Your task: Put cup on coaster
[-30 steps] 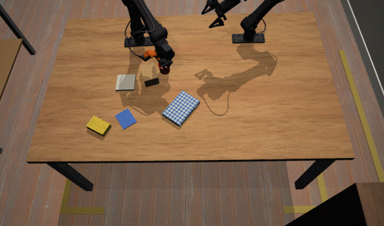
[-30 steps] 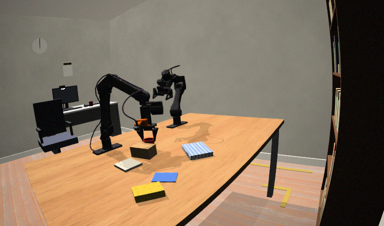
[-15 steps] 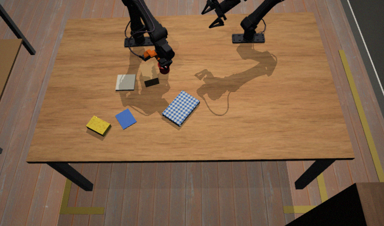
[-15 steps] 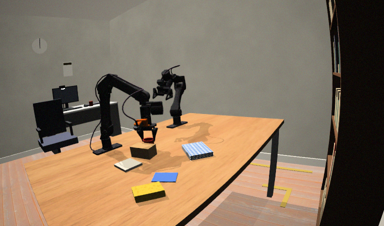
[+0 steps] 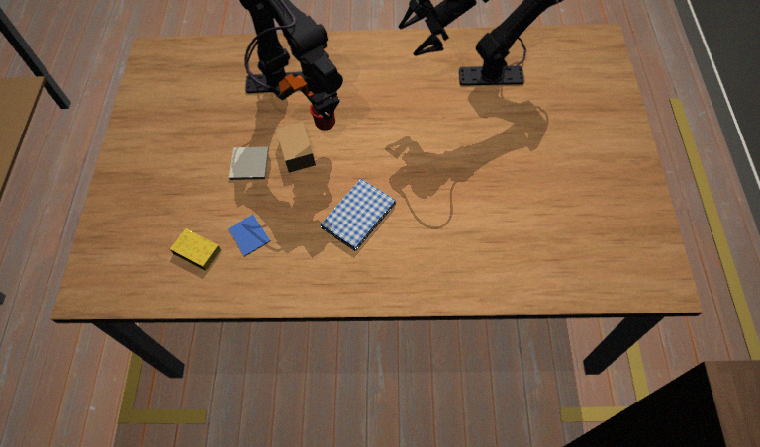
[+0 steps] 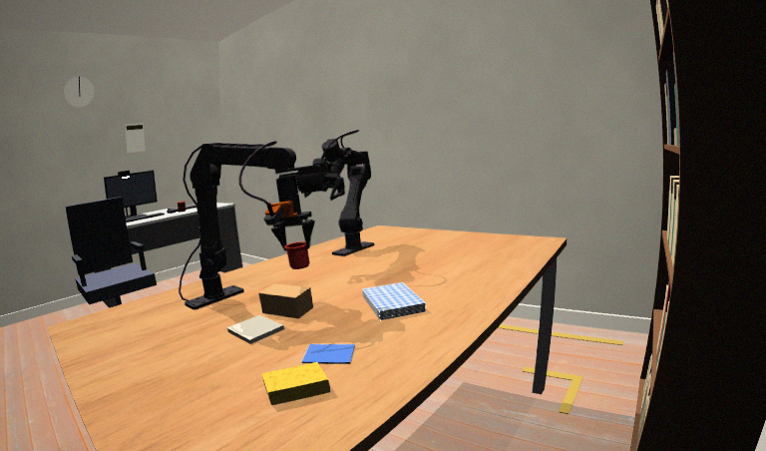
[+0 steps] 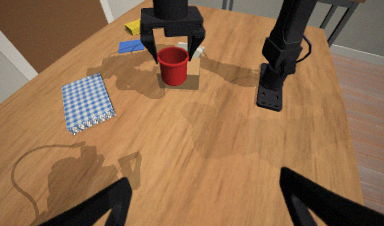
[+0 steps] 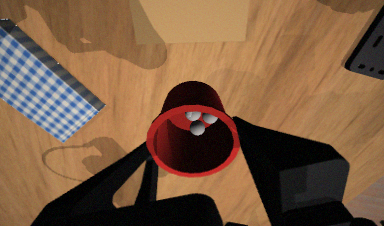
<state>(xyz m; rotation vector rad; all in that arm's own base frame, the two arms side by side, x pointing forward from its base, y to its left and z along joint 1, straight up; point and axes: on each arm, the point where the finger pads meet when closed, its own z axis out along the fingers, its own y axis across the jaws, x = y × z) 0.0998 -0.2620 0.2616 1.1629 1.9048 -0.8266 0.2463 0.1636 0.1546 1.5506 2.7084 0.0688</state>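
My right hand is 23 cm to the left of the coaster, 15 cm above it and 7 cm short of it. From my right hand the other things lie so: red cup 3 cm below; brown box 12 cm below, 9 cm to the right, 3 cm ahead; blue-checked book 25 cm ahead, 14 cm below, 9 cm to the left.
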